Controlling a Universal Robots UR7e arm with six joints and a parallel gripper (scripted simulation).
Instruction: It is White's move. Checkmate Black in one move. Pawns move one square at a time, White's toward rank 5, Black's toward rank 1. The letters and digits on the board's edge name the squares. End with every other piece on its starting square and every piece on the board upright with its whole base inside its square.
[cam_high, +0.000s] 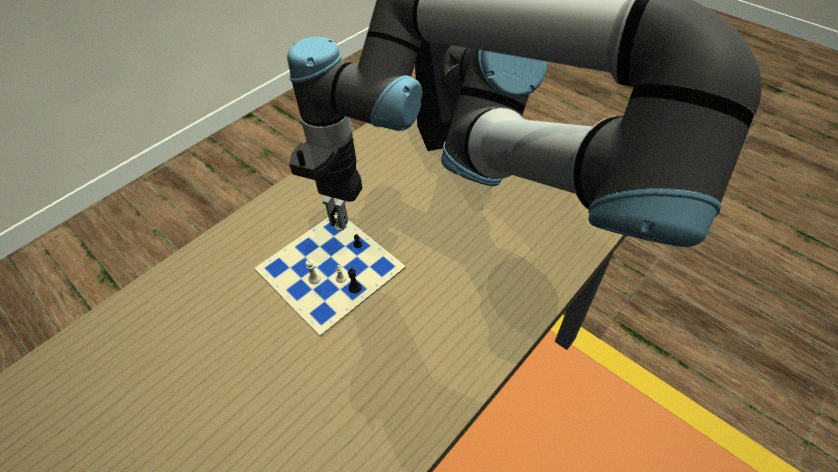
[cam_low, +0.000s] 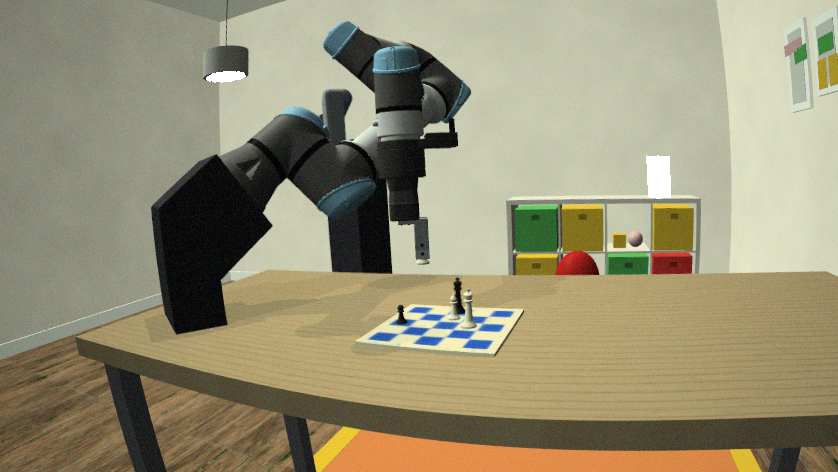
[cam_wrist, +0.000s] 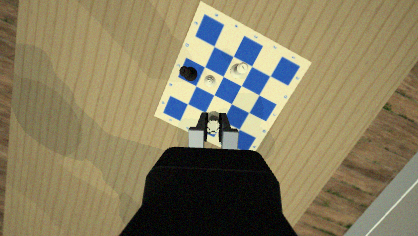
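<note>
Right now the black king is 10 cm below my hand, 7 cm to the left of it and 2 cm ahead of it. From my hand the other things lie so: blue-and-cream chessboard 13 cm below, 4 cm ahead; then black pawn 11 cm below, 3 cm behind, 2 cm to the right; then tall white piece 10 cm below, 8 cm ahead, 1 cm to the left.
</note>
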